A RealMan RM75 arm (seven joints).
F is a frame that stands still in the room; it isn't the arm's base.
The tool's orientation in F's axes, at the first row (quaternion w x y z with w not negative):
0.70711, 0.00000, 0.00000, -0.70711
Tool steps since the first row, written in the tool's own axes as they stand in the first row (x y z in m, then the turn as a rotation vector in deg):
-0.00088, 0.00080, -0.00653, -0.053, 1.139, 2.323
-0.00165, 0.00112, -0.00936, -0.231, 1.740, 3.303
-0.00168, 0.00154, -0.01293, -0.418, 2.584, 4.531
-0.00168, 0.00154, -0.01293, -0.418, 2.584, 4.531
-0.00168, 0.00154, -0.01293, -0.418, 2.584, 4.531
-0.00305, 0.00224, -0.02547, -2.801, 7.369, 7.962
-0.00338, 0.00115, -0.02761, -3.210, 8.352, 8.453
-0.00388, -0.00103, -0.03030, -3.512, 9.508, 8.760
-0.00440, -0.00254, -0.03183, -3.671, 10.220, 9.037
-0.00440, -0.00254, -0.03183, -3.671, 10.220, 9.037
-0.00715, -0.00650, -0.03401, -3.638, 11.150, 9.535
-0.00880, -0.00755, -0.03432, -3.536, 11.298, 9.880
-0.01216, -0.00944, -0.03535, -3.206, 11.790, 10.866
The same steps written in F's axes. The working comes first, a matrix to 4 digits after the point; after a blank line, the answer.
The tool's axes in the first row as the columns of a matrix, in F's axes (used below as rounded here):
0.0000, 1.0000, 0.0000
-1.0000, 0.0000, 0.0000
0.0000, 0.0000, 1.0000

0.00080, 0.00088, -0.00653, 1.139, 0.053, 2.323
0.00112, 0.00165, -0.00936, 1.740, 0.231, 3.303
0.00154, 0.00168, -0.01293, 2.584, 0.418, 4.531
0.00154, 0.00168, -0.01293, 2.584, 0.418, 4.531
0.00154, 0.00168, -0.01293, 2.584, 0.418, 4.531
0.00224, 0.00305, -0.02547, 7.369, 2.801, 7.962
0.00115, 0.00338, -0.02761, 8.352, 3.210, 8.453
-0.00103, 0.00388, -0.03030, 9.508, 3.512, 8.760
-0.00254, 0.00440, -0.03183, 10.220, 3.671, 9.037
-0.00254, 0.00440, -0.03183, 10.220, 3.671, 9.037
-0.00650, 0.00715, -0.03401, 11.150, 3.638, 9.535
-0.00755, 0.00880, -0.03432, 11.298, 3.536, 9.880
-0.00944, 0.01216, -0.03535, 11.790, 3.206, 10.866

